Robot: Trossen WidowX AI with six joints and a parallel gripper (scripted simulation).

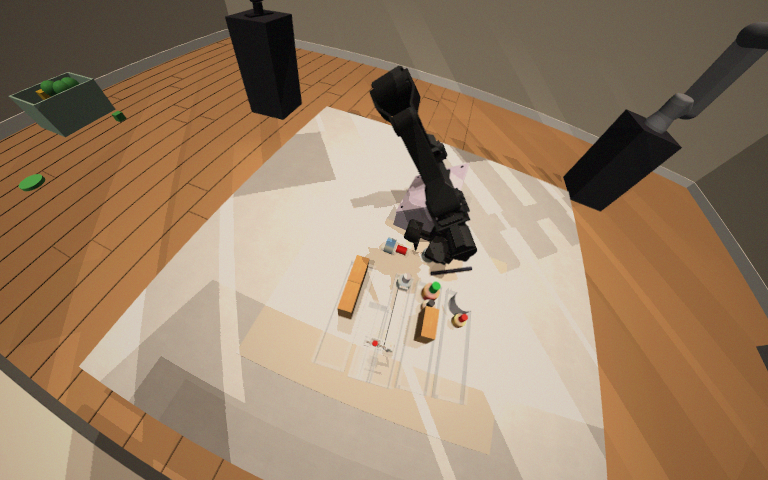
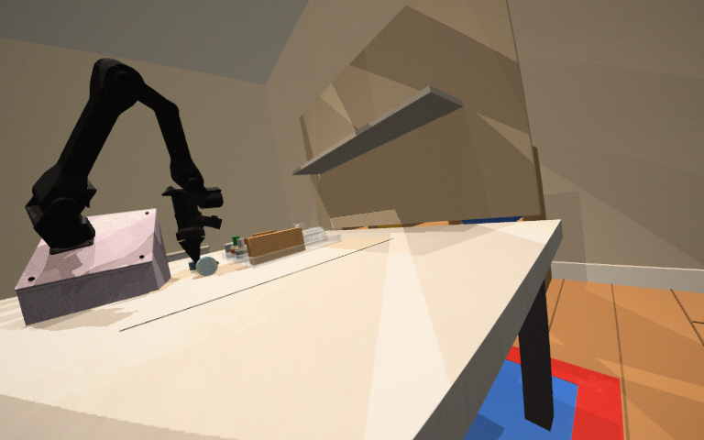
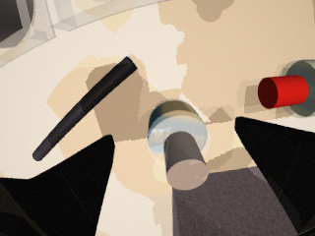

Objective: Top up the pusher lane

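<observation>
The black rod is 2 cm ahead of my gripper tip, 8 cm to the left of it and 2 cm below it. Also, from my gripper tip: clear-walled lane (27 cm ahead, 7 cm to the right, 1 cm below); then red-marked part (30 cm ahead, 8 cm to the right, 4 cm above).
</observation>
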